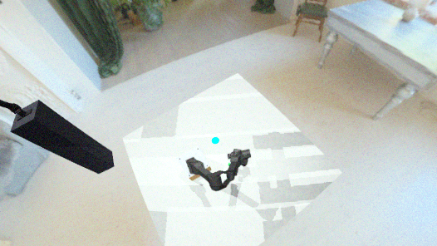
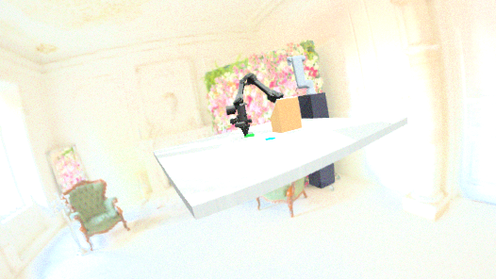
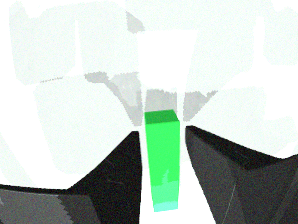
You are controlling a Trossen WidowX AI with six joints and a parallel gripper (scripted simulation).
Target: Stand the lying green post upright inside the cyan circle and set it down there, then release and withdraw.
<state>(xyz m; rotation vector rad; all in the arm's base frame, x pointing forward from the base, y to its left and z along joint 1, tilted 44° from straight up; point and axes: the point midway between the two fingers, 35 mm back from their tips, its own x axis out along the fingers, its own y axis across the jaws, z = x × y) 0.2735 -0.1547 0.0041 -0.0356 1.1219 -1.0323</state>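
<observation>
My gripper tip is now 260 mm to the right of the cyan circle, 40 mm past it and 10 mm above it. The rest, counted from my gripper tip: green post 20 mm behind, 10 mm to the left.
</observation>
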